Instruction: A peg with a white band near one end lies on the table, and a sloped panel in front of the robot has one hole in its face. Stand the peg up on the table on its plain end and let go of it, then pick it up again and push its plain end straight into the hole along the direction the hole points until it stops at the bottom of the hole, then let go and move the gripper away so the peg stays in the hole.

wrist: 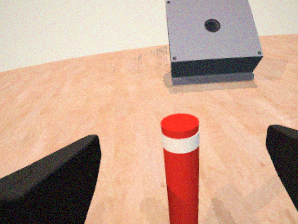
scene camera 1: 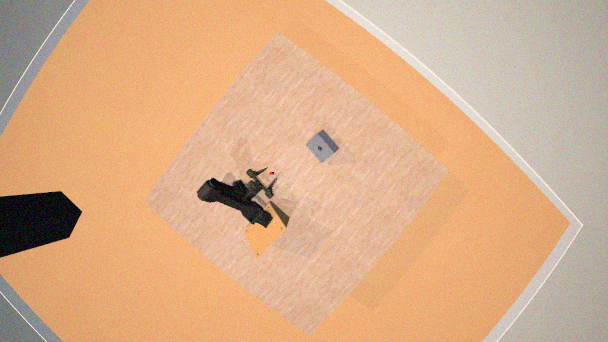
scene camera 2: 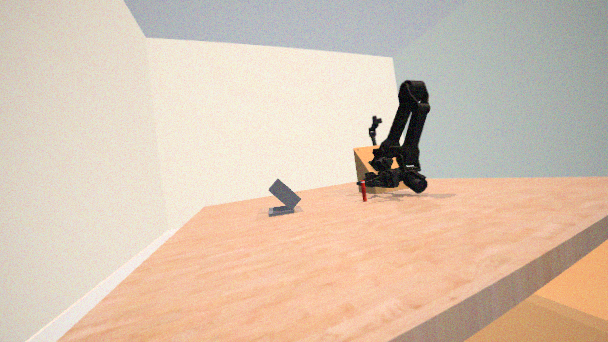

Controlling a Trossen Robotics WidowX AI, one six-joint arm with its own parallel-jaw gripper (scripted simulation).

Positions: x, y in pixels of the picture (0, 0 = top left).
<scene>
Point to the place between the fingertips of the gripper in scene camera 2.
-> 360, 183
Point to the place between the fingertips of the gripper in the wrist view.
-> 184, 140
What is the gripper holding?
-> Nothing.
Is the gripper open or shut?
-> Open.
</scene>
